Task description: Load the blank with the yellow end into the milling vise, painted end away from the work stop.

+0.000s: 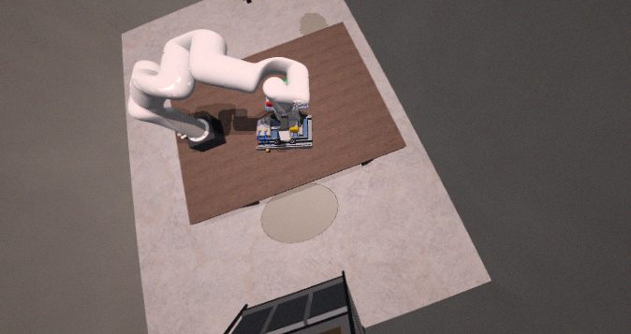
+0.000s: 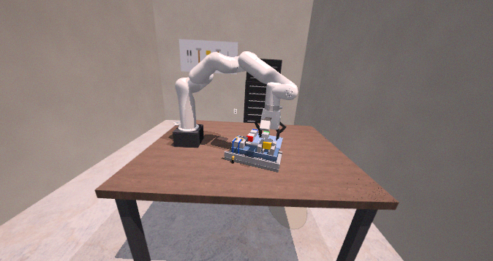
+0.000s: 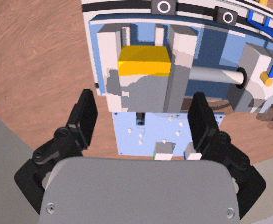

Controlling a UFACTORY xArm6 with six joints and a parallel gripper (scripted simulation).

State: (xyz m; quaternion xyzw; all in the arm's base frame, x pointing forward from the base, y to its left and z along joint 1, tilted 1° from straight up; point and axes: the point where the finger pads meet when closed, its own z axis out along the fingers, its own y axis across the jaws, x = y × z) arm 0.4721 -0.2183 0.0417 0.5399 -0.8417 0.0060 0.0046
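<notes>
The yellow-ended blank is 4 cm below my hand. Round my hand: dark rod: 2 cm ahead, 4 cm to the left, 5 cm below; vise: 6 cm behind, 3 cm to the left, 10 cm below; red-ended blank: 6 cm behind, 24 cm to the left, 12 cm below.
</notes>
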